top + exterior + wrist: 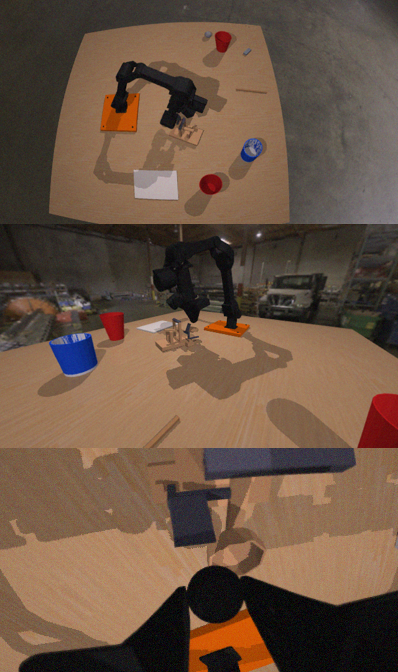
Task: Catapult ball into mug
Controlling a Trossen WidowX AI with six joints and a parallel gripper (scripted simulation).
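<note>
The wooden catapult is 50 mm below my gripper tip, 40 mm ahead of it and 20 mm to the right of it. Round my gripper tip: white sheet 320 mm to the right, 100 mm below, 90 mm behind; blue mug 360 mm ahead, 180 mm to the right, 70 mm below; black ball 10 mm above.
</note>
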